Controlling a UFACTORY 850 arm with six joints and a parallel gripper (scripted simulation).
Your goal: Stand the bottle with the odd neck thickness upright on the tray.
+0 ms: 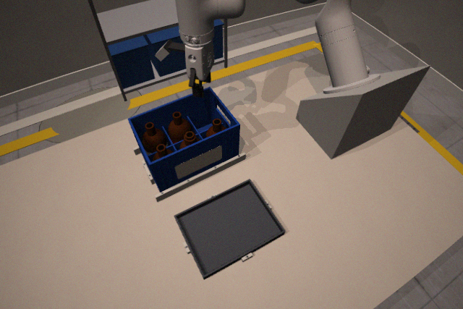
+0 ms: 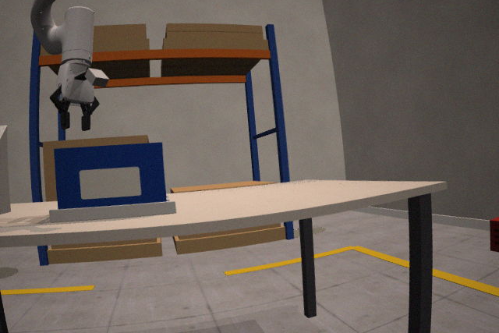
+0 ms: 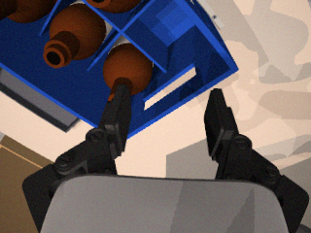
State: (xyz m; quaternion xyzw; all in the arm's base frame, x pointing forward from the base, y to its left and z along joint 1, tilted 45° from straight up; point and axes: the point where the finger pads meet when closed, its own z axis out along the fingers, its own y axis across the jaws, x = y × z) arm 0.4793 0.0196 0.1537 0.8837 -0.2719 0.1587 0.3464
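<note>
My gripper is now 8 cm short of the crate, 6 cm to the right of it and 16 cm above it. The rest, counted from my hand: brown bottle (7 cm ahead, 10 cm to the left, 16 cm below); dark grey tray (5 cm ahead, 33 cm to the left, 23 cm below).
</note>
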